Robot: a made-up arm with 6 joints.
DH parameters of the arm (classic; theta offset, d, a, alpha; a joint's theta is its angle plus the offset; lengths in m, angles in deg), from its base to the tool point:
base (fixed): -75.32 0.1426 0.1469 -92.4
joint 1: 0 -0.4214 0.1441 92.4
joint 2: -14.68 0.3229 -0.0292 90
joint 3: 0 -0.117 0.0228 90
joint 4: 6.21 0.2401 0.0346 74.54
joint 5: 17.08 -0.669 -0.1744 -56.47
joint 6: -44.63 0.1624 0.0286 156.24
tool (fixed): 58.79 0.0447 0 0
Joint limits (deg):
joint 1: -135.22..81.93
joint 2: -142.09..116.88
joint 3: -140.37..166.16
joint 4: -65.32..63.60
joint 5: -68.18..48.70
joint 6: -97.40..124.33
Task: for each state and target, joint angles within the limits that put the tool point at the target. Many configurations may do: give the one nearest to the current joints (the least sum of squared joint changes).
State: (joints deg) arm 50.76 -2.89 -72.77 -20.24 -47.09 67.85
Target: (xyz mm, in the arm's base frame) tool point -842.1 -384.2 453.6
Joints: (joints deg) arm 32.14 11.94 -78.69 -8.59 -49.95 73.95
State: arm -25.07 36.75 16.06 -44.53 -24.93 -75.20
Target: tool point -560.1 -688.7 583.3
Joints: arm -35.42 41.41 -0.27 -42.59 -23.57 -70.07
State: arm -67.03 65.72 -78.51 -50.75 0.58 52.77
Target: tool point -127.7 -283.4 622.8
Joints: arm -80.95 94.33 -37.79 -65.32 10.52 53.40
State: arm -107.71 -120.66 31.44 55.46 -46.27 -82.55
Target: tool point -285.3 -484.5 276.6
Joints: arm -116.02 -109.96 75.40 51.67 -45.69 -76.65
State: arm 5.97 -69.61 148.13 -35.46 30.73 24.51
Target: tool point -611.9 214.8 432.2
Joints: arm -31.37 -48.28 139.86 -35.17 12.86 28.54
